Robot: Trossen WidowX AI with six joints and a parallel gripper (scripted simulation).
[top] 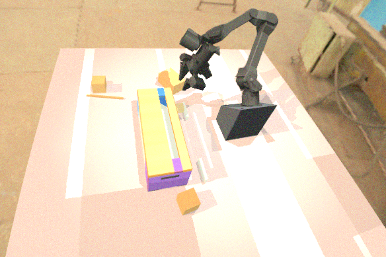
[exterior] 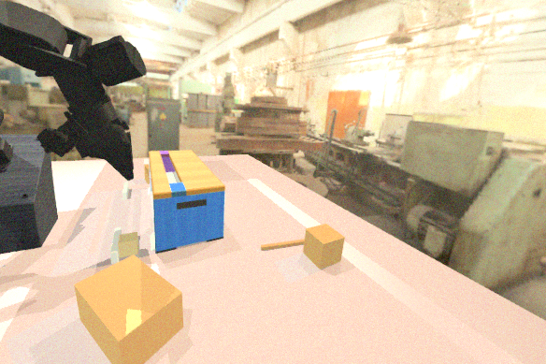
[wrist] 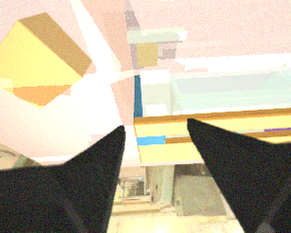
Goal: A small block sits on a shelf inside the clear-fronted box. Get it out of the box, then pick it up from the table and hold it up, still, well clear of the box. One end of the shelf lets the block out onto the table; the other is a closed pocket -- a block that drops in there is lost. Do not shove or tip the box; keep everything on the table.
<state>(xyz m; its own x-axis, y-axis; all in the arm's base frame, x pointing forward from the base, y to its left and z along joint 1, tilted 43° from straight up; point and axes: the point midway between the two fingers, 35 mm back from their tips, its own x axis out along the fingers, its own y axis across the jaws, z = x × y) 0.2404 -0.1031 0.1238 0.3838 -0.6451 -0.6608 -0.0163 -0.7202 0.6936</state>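
My gripper tip is now 10 mm past the small block and 150 mm above it. From my gripper tip the other things lie so: long box: 80 mm ahead, 160 mm to the left, 100 mm below; thin orange stick: 320 mm ahead, 130 mm to the right, 160 mm below.
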